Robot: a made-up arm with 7 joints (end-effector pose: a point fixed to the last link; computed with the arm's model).
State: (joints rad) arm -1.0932 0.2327 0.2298 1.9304 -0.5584 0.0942 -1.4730
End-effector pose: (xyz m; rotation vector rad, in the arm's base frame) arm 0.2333 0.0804 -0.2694 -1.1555 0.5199 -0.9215
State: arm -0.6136 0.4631 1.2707 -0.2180 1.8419 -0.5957 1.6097
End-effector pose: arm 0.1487 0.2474 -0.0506 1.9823 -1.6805 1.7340
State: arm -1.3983 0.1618 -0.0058 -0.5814 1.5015 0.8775 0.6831
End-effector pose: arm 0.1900 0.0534 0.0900 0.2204 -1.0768 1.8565
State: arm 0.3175 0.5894 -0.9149 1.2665 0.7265 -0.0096 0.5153
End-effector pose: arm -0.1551 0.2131 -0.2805 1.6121 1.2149 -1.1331
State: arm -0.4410 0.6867 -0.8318 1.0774 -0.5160 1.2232 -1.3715
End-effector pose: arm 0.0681 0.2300 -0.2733 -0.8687 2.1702 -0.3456
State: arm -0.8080 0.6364 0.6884 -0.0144 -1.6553 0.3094 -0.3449
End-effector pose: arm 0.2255 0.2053 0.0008 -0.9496 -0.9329 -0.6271
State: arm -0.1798 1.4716 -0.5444 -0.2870 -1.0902 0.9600 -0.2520
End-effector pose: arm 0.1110 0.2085 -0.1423 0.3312 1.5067 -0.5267
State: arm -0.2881 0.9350 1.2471 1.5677 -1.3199 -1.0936 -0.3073
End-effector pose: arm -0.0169 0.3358 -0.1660 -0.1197 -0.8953 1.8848
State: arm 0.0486 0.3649 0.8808 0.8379 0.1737 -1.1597 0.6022
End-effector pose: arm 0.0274 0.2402 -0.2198 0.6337 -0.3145 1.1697
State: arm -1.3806 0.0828 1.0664 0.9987 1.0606 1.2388 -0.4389
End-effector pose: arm 0.3039 0.0805 -0.1483 -0.1823 1.3205 0.0458
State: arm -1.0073 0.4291 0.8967 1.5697 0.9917 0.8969 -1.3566
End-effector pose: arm 0.2122 0.1692 -0.2466 -0.7850 1.5571 -0.6530
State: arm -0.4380 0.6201 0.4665 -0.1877 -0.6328 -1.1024 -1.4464
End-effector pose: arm 0.1364 0.1880 -0.0296 1.2213 -1.2857 -0.9050
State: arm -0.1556 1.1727 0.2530 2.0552 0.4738 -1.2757 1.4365
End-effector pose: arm 0.0007 0.3362 -0.1475 1.4440 -0.0102 1.3369
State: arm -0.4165 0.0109 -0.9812 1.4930 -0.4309 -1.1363 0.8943
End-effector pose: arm 0.1072 0.0042 -0.3103 0.2037 0.1338 0.2361
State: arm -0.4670 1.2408 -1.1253 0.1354 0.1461 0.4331 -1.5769
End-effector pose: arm 0.1481 0.2157 -0.1986 0.6641 2.0561 -1.6380
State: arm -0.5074 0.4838 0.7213 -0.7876 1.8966 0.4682 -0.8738
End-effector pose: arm 0.1006 0.1682 0.0029 1.4391 0.4560 1.3206
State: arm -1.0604 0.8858 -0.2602 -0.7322 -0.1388 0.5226 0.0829
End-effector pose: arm 0.2011 0.0562 0.0405 0.7769 -0.9033 -0.2909
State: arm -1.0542 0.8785 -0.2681 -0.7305 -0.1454 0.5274 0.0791
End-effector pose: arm 0.2020 0.0551 0.0377 0.7708 -0.8837 -0.3071
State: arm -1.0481 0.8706 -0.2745 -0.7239 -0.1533 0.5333 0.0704
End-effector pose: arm 0.2037 0.0544 0.0348 0.7655 -0.8573 -0.3245
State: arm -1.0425 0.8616 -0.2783 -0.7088 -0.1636 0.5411 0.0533
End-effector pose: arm 0.2067 0.0543 0.0320 0.7612 -0.8198 -0.3442
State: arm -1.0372 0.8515 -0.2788 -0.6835 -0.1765 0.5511 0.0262
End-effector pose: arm 0.2112 0.0551 0.0290 0.7574 -0.7687 -0.3666
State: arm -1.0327 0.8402 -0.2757 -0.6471 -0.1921 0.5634 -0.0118
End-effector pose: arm 0.2172 0.0568 0.0259 0.7528 -0.7039 -0.3922
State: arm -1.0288 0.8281 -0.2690 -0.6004 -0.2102 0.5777 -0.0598
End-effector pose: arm 0.2246 0.0596 0.0224 0.7453 -0.6266 -0.4213
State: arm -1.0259 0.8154 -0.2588 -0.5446 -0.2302 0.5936 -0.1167
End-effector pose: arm 0.2331 0.0635 0.0186 0.7326 -0.5396 -0.4537
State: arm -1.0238 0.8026 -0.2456 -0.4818 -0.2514 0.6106 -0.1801
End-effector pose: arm 0.2420 0.0683 0.0144 0.7130 -0.4466 -0.4887
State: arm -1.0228 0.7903 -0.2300 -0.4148 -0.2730 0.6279 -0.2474
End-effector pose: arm 0.2510 0.0740 0.0099 0.6857 -0.3525 -0.5254
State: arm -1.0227 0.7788 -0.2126 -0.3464 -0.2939 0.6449 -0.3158
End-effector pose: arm 0.2595 0.0803 0.0051 0.6511 -0.2617 -0.5623
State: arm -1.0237 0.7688 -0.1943 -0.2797 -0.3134 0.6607 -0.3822
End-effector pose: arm 0.2672 0.0869 0.0005 0.6111 -0.1788 -0.5978
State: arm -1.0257 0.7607 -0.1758 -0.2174 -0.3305 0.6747 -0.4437
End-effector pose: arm 0.2738 0.0934 -0.0037 0.5689 -0.1072 -0.6297
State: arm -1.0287 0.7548 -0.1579 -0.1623 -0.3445 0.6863 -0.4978
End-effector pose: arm 0.2792 0.0996 -0.0071 0.5283 -0.0494 -0.6565
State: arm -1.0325 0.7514 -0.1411 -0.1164 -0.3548 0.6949 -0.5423
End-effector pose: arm 0.2833 0.1051 -0.0094 0.4930 -0.0068 -0.6761
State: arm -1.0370 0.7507 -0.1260 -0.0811 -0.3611 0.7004 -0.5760
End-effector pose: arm 0.2862 0.1100 -0.0104 0.4661 0.0208 -0.6877
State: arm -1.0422 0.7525 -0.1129 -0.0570 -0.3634 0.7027 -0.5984
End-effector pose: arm 0.2880 0.1139 -0.0098 0.4497 0.0339 -0.6910
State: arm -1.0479 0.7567 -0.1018 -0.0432 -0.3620 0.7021 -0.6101
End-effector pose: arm 0.2889 0.1171 -0.0079 0.4438 0.0347 -0.6861
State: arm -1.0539 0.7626 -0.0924 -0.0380 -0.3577 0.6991 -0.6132
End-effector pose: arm 0.2889 0.1196 -0.0048 0.4468 0.0257 -0.6748
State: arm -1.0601 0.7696 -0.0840 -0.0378 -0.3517 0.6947 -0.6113
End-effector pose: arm 0.2886 0.1216 -0.0010 0.4550 0.0109 -0.6596
